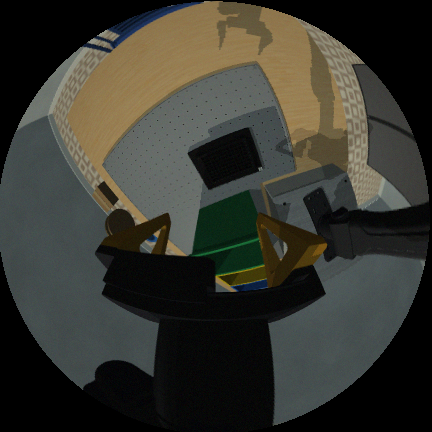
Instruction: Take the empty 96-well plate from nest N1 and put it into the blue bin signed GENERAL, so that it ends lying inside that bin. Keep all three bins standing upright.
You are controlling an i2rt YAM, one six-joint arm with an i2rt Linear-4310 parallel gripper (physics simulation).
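Places are measured from the arm's base along level axes (x ahead, y left, z up), in millimetres.
Pixels of known places: gripper, fingertip midpoint: (213,217); arm's base, origin of the base link: (325,225).
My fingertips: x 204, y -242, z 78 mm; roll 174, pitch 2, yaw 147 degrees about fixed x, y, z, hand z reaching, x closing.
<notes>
For each thing: its top centre in the pictures, then the offset to it from my fingertips. Level surfaces: height alone.
- black rectangular block, middle of its top: (226,161) dx -22, dy +16, dz -201 mm
- blue bin, middle of its top: (255,285) dx +82, dy +443, dz -47 mm
- yellow bin, middle of its top: (247,276) dx +70, dy +312, dz -47 mm
- large green bin, middle of its top: (234,260) dx +57, dy +181, dz -47 mm
- grey perforated board, its level: dz -227 mm
- wooden table, its level: dz -240 mm
A black rectangular block (227,159) with a fine grid on top sits on the grey perforated board, beyond the bins; it looks like the well plate in its nest, but I cannot read a label or tell plate from nest. My gripper (213,217) is open with nothing between its fingers. The block lies ahead of the fingertips, apart from them. A strip of the blue bin (254,286) shows low between the fingers, mostly hidden by the gripper body; its sign does not show. The yellow bin (245,276) and the large green bin (226,222) stand in line beyond it, upright.
The grey perforated board (160,130) lies on the wooden table (200,50). A grey plate with the black arm base (345,230) is at the right. A round brown object (120,222) and a dark block (108,193) are at the left. A blue structure (145,22) is at the far edge.
</notes>
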